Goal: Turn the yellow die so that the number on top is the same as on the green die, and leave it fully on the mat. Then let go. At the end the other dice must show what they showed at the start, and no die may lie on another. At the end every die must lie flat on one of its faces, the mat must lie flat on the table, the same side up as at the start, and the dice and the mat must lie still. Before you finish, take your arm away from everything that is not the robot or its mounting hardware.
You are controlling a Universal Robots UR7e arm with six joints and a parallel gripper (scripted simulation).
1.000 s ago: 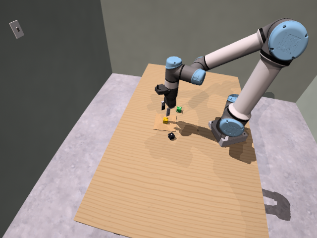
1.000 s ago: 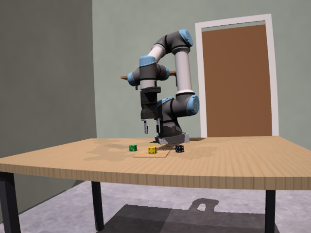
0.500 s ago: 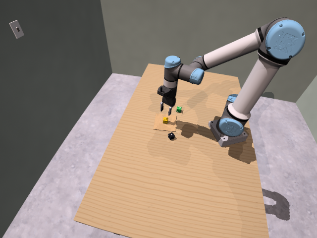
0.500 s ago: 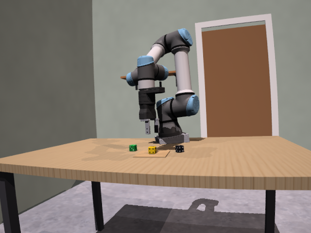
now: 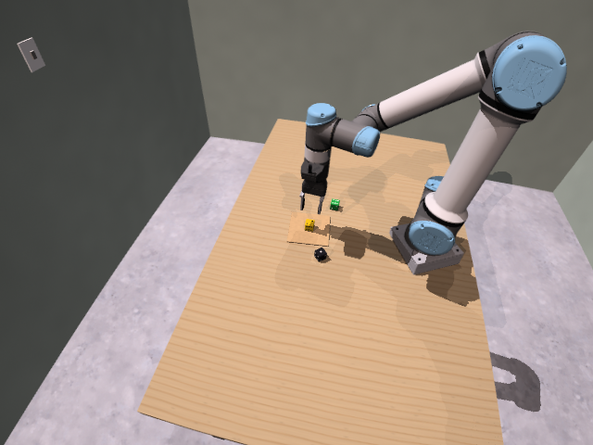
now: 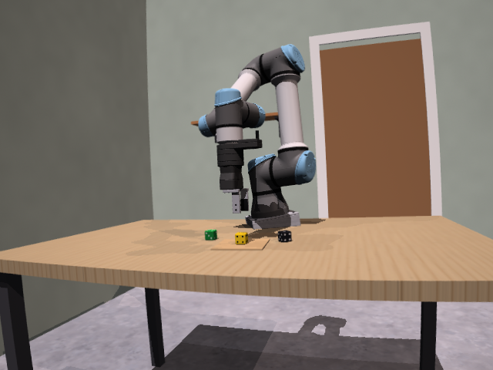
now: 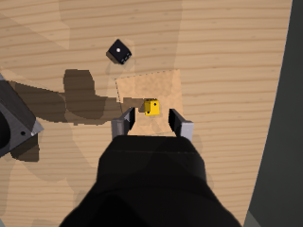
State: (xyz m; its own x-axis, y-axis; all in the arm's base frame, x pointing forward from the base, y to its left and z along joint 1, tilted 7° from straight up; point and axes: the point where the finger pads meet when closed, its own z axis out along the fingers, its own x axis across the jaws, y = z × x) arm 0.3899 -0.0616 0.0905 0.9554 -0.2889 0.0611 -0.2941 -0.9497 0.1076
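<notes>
My hand is 9 cm above the yellow die. From my hand the other things lie so: tan mat (11 cm below); then green die (11 cm to the right, 10 cm below, 10 cm behind); then black die (12 cm to the left, 10 cm below, 3 cm behind).
</notes>
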